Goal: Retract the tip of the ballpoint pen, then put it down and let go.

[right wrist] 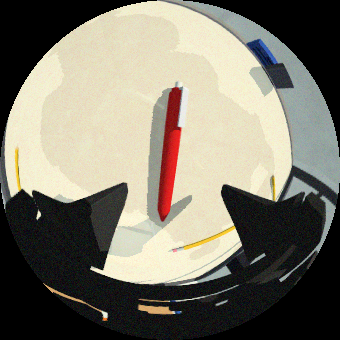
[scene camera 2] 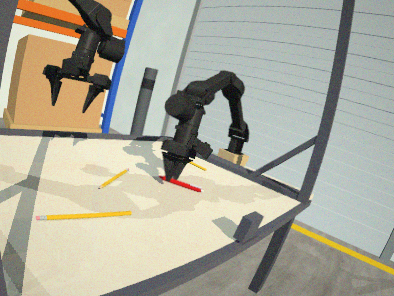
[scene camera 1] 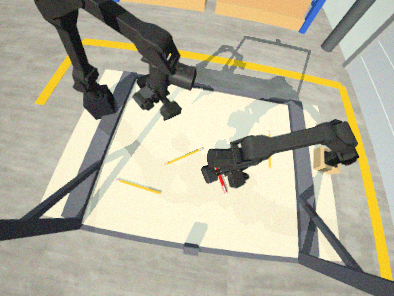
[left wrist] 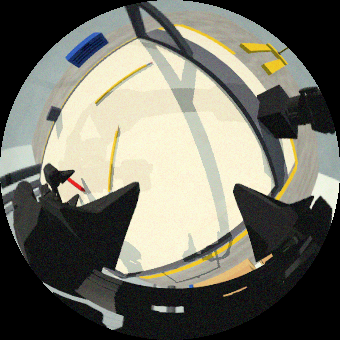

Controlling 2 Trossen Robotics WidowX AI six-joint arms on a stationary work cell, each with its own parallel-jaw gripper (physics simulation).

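Pixels of known places: left gripper, fingertip midpoint: [scene camera 2: 67, 109] [scene camera 1: 158, 111] [left wrist: 189, 187]; right gripper, fingertip midpoint: [right wrist: 176, 188] [scene camera 2: 171, 180] [scene camera 1: 217, 174] [left wrist: 75, 182]; left arm's base, link origin: [scene camera 1: 95, 94] [left wrist: 290, 110]; right arm's base, link origin: [scene camera 2: 234, 152] [scene camera 1: 330, 159].
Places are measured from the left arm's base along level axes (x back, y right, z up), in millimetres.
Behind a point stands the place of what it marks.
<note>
The red ballpoint pen [scene camera 1: 223, 186] {x -434, y 499, z -91 mm} [scene camera 2: 186, 185] {x -431, y 485, z -98 mm} [left wrist: 76, 184] {x -430, y 440, z -98 mm} [right wrist: 171, 155] {x -436, y 472, z -94 mm} lies flat on the cream table top [scene camera 1: 150, 215] {x -130, y 529, z -107 mm} [scene camera 2: 165, 245] {x -133, y 554, z -106 mm}. In the right wrist view its white button and clip are at the upper end. Its red cone end points down the picture; no writing tip can be made out there. My right gripper [scene camera 1: 223, 177] {x -426, y 443, z -96 mm} [scene camera 2: 171, 178] {x -426, y 443, z -96 mm} [right wrist: 176, 188] {x -426, y 443, z -96 mm} is open and empty, pointing down low above the pen's cone end, with a finger on either side. My left gripper [scene camera 1: 158, 106] {x -249, y 184, z 42 mm} [scene camera 2: 69, 108] {x -249, y 184, z 42 mm} [left wrist: 189, 187] {x -249, y 184, z 42 mm} is open and empty, raised over the table's far left part in scene camera 1.
Three yellow pencils [scene camera 1: 184, 156] {x -314, y 332, z -101 mm} [scene camera 1: 140, 186] {x -113, y 412, z -100 mm} [scene camera 1: 270, 150] lie around the pen, apart from it. A small dark block [scene camera 1: 191, 248] {x -252, y 669, z -50 mm} [scene camera 2: 248, 227] {x -222, y 673, z -65 mm} sits at the table's near edge. Dark frame beams border the table. A wooden block [scene camera 2: 233, 156] {x -884, y 535, z -67 mm} is at the right arm's base.
</note>
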